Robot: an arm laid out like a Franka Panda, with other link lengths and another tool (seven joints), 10 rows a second.
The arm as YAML. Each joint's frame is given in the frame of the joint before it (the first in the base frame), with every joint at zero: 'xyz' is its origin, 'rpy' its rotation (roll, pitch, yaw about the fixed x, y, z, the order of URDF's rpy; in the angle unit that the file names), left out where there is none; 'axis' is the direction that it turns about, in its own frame. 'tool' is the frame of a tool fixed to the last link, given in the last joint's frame.
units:
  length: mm
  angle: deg
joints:
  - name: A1
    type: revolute
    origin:
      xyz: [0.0, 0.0, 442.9]
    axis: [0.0, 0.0, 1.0]
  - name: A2
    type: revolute
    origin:
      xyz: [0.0, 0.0, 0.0]
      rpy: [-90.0, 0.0, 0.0]
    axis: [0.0, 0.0, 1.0]
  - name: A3
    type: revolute
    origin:
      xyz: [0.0, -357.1, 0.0]
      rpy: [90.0, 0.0, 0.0]
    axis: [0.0, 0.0, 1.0]
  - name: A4
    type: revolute
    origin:
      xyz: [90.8, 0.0, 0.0]
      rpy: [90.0, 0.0, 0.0]
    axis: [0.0, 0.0, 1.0]
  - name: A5
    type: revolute
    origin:
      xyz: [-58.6, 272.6, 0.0]
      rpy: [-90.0, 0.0, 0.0]
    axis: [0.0, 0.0, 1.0]
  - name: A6
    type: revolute
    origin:
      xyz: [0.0, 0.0, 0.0]
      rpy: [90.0, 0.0, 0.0]
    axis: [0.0, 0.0, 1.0]
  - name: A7
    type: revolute
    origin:
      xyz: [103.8, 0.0, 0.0]
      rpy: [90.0, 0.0, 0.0]
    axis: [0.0, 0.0, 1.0]
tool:
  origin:
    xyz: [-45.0, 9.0, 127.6]
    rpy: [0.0, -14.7, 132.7]
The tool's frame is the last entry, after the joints.
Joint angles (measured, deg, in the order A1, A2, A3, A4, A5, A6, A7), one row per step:
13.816, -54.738, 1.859, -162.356, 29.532, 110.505, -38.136
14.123, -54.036, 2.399, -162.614, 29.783, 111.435, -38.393
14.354, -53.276, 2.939, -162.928, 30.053, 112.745, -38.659
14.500, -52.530, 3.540, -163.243, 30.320, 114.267, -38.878
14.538, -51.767, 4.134, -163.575, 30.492, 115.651, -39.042
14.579, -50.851, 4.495, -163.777, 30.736, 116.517, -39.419
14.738, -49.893, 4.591, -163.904, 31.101, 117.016, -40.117
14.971, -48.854, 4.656, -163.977, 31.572, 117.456, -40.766
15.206, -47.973, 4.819, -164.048, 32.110, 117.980, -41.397
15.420, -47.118, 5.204, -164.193, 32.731, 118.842, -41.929
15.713, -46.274, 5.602, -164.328, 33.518, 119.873, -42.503
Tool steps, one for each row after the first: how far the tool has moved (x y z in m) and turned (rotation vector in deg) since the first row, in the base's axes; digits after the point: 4 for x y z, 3 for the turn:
0.0022, 0.0022, -0.0021, -0.347, -0.059, 0.353
0.0052, 0.0041, -0.0043, -0.679, -0.349, 0.468
0.0086, 0.0059, -0.0063, -1.048, -0.837, 0.408
0.0117, 0.0073, -0.0085, -1.522, -1.170, 0.290
0.0146, 0.0085, -0.0110, -1.794, -1.043, 0.436
0.0172, 0.0095, -0.0136, -1.769, -0.672, 0.934
0.0198, 0.0109, -0.0161, -1.639, -0.170, 1.420
0.0222, 0.0125, -0.0183, -1.484, 0.106, 1.881
0.0247, 0.0146, -0.0205, -1.429, 0.145, 2.185
0.0273, 0.0171, -0.0225, -1.239, 0.032, 2.456

